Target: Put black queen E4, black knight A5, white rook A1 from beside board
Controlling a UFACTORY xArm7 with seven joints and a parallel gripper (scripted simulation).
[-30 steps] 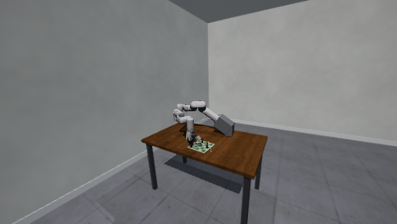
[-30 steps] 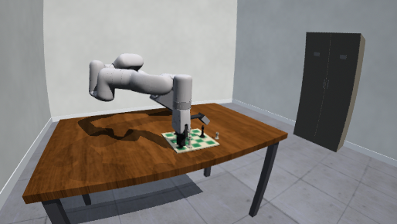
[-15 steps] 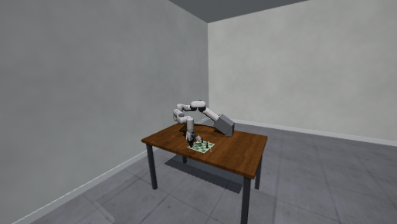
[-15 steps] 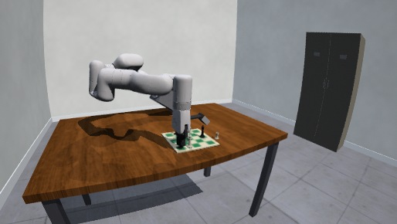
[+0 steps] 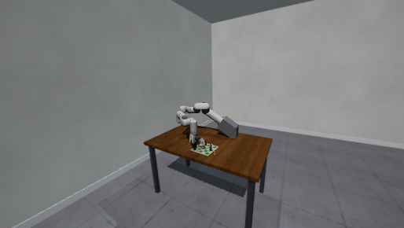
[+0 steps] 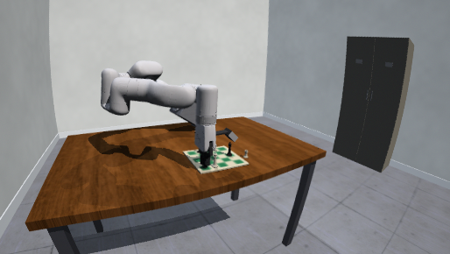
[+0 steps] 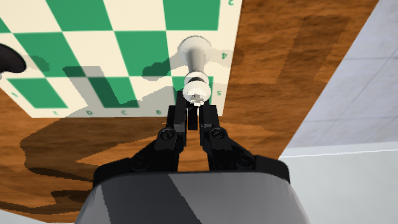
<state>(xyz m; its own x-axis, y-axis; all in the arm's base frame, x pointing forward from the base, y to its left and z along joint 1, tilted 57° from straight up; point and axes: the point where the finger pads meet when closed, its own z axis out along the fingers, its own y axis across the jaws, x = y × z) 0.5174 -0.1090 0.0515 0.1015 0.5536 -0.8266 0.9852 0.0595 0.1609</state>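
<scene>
Now: hand 1 cm above the black knight. Round my hand: cream board 8 cm to the left, 7 cm behind, 4 cm below; then black queen 16 cm to the left, 6 cm behind; then short black piece 15 cm behind, 5 cm to the left, 1 cm below.
</scene>
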